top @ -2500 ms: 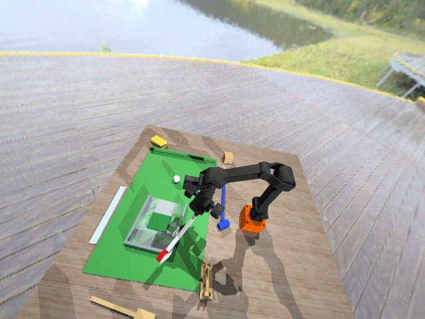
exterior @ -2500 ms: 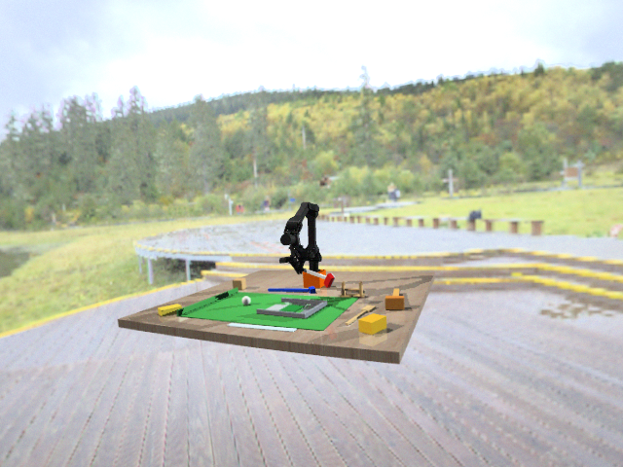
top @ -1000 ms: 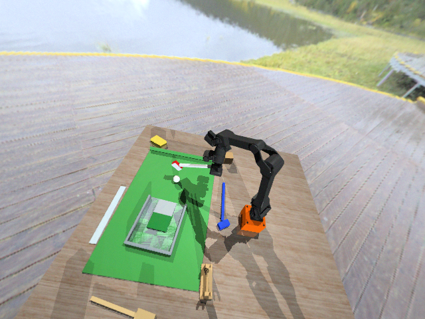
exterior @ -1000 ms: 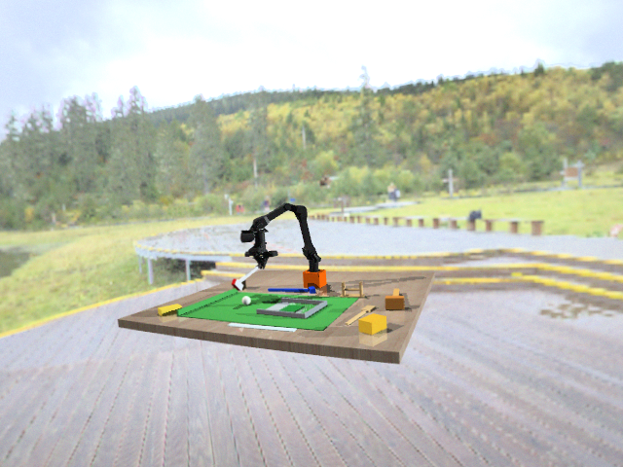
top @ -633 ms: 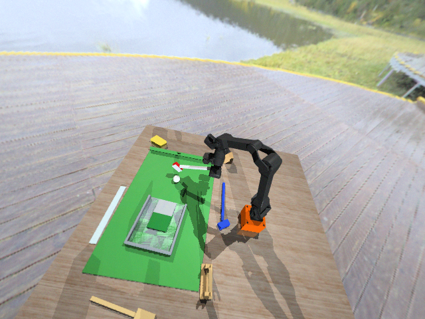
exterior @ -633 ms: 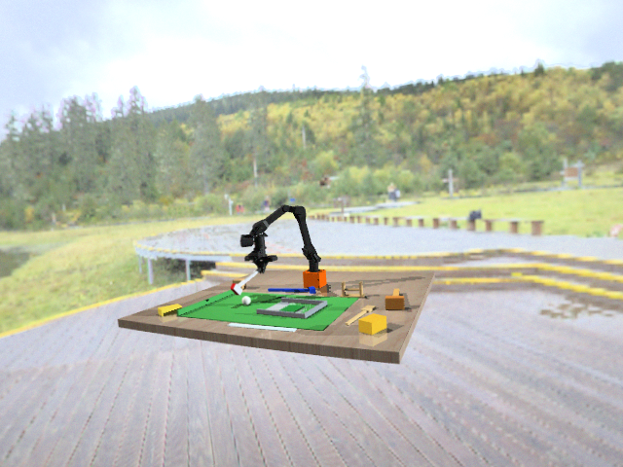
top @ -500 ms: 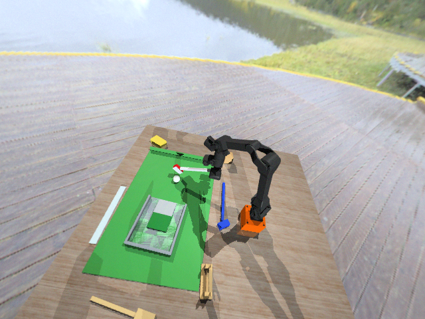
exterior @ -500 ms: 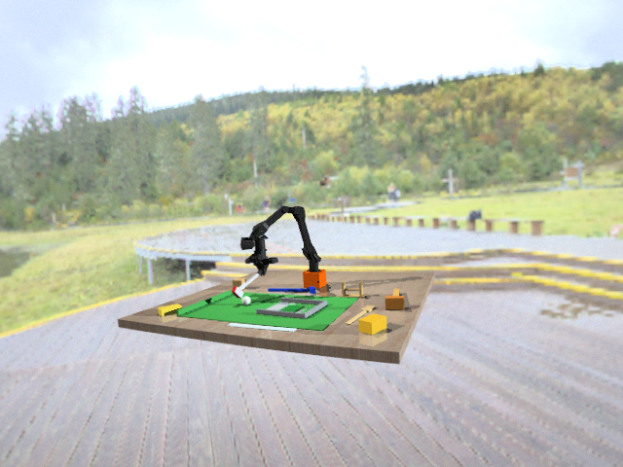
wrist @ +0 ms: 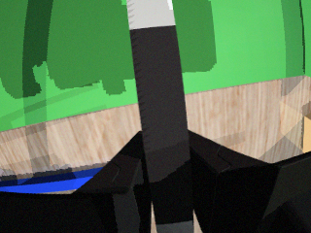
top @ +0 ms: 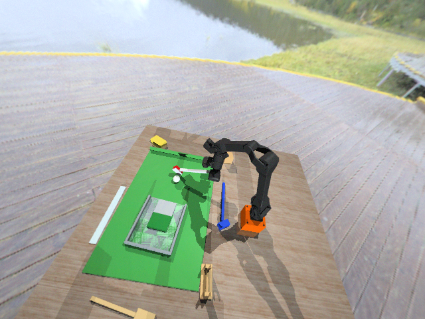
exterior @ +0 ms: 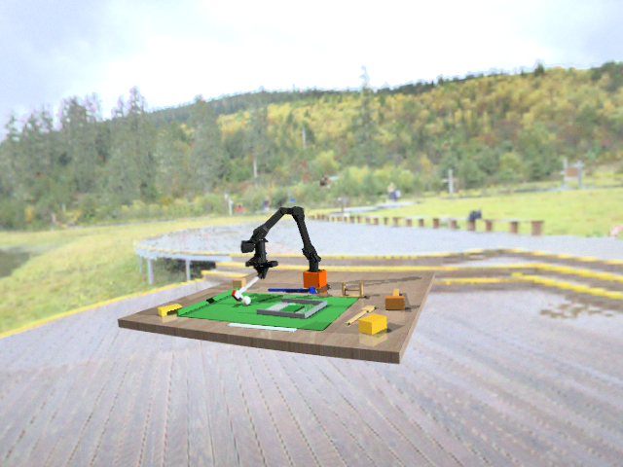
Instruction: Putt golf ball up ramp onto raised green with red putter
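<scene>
The blue putter is 140 mm to the left of my gripper tip, 90 mm behind it and 70 mm below it. The rest, counted from my gripper tip: tan block 230 mm to the right, 80 mm behind, 60 mm below; red putter 120 mm ahead; white golf ball 220 mm ahead, 60 mm below, 40 mm to the left.
</scene>
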